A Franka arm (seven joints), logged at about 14 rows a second.
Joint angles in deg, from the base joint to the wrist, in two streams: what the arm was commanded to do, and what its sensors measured. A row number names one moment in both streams.
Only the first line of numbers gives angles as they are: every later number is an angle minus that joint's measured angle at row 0.
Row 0, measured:
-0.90 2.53 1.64 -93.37 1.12 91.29 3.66
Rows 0 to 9, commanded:
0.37 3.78 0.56 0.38 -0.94 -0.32 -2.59
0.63 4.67 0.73 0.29 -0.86 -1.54 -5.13
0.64 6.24 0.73 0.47 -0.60 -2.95 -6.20
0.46 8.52 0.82 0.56 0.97 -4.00 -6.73
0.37 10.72 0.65 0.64 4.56 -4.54 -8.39
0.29 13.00 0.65 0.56 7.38 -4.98 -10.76
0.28 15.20 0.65 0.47 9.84 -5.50 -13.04
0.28 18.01 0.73 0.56 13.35 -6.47 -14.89
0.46 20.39 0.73 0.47 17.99 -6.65 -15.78
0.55 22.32 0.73 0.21 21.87 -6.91 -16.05
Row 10, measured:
0.59 18.42 0.69 -1.05 15.89 -5.09 -14.17
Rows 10 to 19, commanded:
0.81 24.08 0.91 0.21 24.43 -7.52 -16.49
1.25 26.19 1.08 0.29 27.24 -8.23 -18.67
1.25 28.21 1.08 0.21 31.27 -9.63 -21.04
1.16 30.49 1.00 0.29 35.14 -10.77 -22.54
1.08 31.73 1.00 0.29 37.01 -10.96 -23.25
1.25 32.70 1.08 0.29 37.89 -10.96 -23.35
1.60 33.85 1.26 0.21 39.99 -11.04 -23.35
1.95 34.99 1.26 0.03 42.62 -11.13 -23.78
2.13 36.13 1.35 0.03 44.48 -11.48 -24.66
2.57 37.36 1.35 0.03 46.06 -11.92 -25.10
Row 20, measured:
1.96 35.03 1.35 -1.11 42.66 -10.26 -23.87
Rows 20 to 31, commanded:
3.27 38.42 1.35 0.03 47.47 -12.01 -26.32
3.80 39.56 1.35 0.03 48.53 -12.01 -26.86
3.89 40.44 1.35 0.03 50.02 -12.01 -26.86
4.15 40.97 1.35 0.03 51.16 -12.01 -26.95
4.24 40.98 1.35 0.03 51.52 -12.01 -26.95
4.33 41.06 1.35 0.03 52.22 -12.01 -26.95
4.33 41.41 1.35 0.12 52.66 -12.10 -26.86
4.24 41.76 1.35 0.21 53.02 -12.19 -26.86
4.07 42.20 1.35 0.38 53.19 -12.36 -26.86
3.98 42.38 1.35 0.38 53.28 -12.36 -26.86
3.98 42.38 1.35 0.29 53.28 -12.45 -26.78
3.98 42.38 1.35 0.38 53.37 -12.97 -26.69
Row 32, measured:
4.20 40.91 1.45 -0.63 53.09 -12.16 -26.79
